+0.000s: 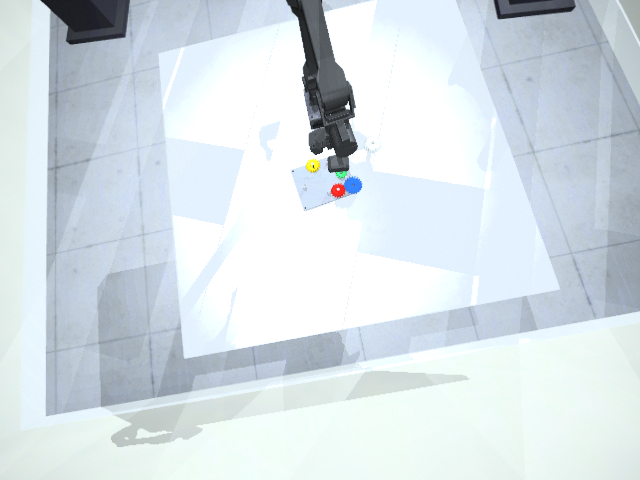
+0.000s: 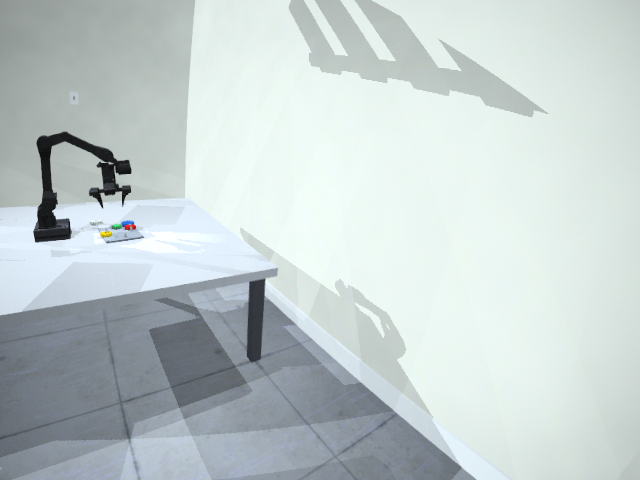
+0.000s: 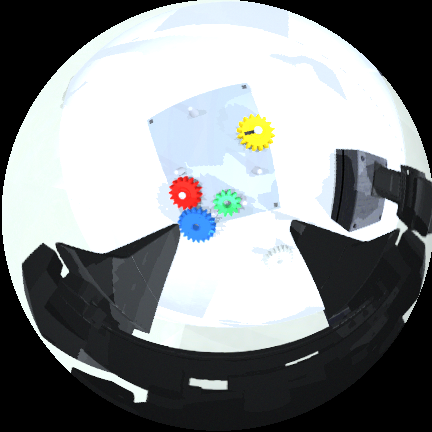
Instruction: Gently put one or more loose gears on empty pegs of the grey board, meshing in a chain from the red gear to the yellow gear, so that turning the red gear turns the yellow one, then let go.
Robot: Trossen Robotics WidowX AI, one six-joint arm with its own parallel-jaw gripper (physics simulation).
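Frame: origin at the arm's base, x right, y down, z ahead, level; centimetres.
Where they show: gripper, between the fingertips: point(image 1: 337, 157) point(image 2: 112, 207) point(image 3: 236, 227); arm's base, origin of its link: point(image 2: 47, 226) point(image 3: 378, 180).
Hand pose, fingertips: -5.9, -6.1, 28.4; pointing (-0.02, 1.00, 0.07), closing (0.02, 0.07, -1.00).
Note:
Each offset is from my fingertips to the top centre of the thing, as dx, dy, dz. "*": to the spot under its first point.
The grey board @[+5.6, +8.7, +2.5] point(image 1: 316, 198) point(image 2: 129, 237) point(image 3: 210, 145) carries the red gear @[+0.1, +9.2, +7.6] point(image 1: 338, 193) point(image 2: 130, 227) point(image 3: 188, 187) and yellow gear @[+9.1, +9.2, -3.1] point(image 1: 309, 168) point(image 2: 105, 234) point(image 3: 260, 142), each with a peg through it. The green gear @[-1.3, +9.2, +0.9] point(image 1: 341, 175) point(image 2: 116, 226) point(image 3: 219, 201) is at the board's edge. Its hole shows no peg; pegs stand close beside it. I cannot tell whether it lies flat. The blue gear @[-5.4, +9.2, +6.1] point(image 1: 357, 187) point(image 2: 127, 223) point(image 3: 199, 217) is against or very near the red one, its hole also showing no peg. My gripper point(image 2: 112, 206) point(image 3: 236, 227) is open and empty, above the gears.
A loose white gear @[-13.9, +10.0, -10.3] point(image 1: 372, 145) point(image 2: 96, 222) point(image 3: 279, 256) lies off the board, on the table. Bare pegs show at the board's far end @[* +12.2, +9.5, +5.4] point(image 3: 193, 111), near the red gear @[+3.6, +8.8, +8.1] point(image 3: 178, 171) and between the yellow and green gears @[+3.5, +8.8, -3.5] point(image 3: 259, 171).

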